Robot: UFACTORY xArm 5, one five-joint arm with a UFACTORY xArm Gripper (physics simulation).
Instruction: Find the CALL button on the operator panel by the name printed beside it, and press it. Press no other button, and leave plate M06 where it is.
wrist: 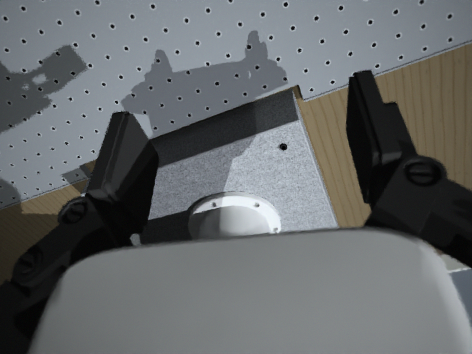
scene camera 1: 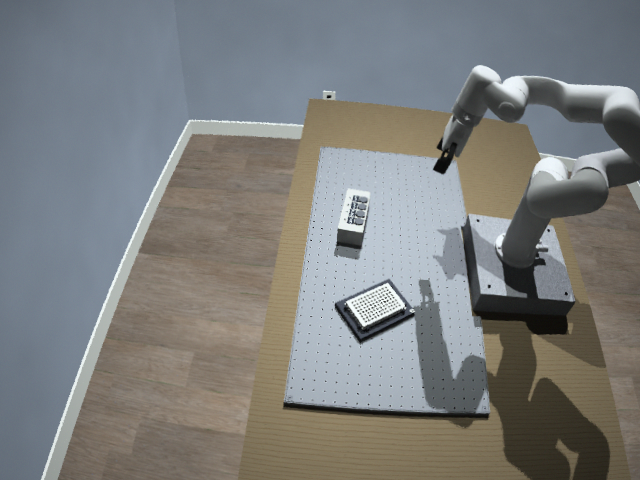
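Pixels of known places: gripper, between the fingertips: (wrist: 241, 118) (scene camera 1: 440, 160); arm's base, origin of its link: (wrist: 234, 223) (scene camera 1: 514, 251).
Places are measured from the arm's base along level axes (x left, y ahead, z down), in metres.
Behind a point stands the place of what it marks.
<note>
The operator panel (scene camera 1: 353, 218) {y 0.446, x -0.118, z 0.002 m} is a white box with a column of several grey round buttons on its top, standing on the upper left part of the pegboard in the scene view. Labels show beside the buttons, but they are too small to read, so I cannot tell which is CALL. A white plate with many wells (scene camera 1: 375, 305) {y 0.413, x 0.145, z 0.035 m}, likely M06, sits on a dark holder (scene camera 1: 362, 335) {y 0.449, x 0.224, z 0.047 m} nearer the camera; its name cannot be read. My gripper (scene camera 1: 443, 161) {y 0.237, x -0.145, z -0.191 m} (wrist: 241, 118) {y 0.237, x -0.145, z -0.191 m} is open and empty, high above the board's right edge, to the right of the panel. Panel and plate do not show in the wrist view.
The grey pegboard (scene camera 1: 387, 382) {y 0.398, x 0.347, z 0.059 m} (wrist: 210, 30) {y 0.220, x -0.095, z 0.058 m} lies on the wooden table (scene camera 1: 320, 439) {y 0.555, x 0.480, z 0.071 m} (wrist: 430, 100) {y 0.013, x -0.285, z 0.071 m}. The robot's grey base block (scene camera 1: 522, 291) {y 0.019, x 0.140, z 0.000 m} (wrist: 270, 170) {y 0.063, x -0.086, z -0.002 m} stands at the board's right edge. Arm shadows fall across the board and table. A wall socket (scene camera 1: 329, 95) is behind the table.
</note>
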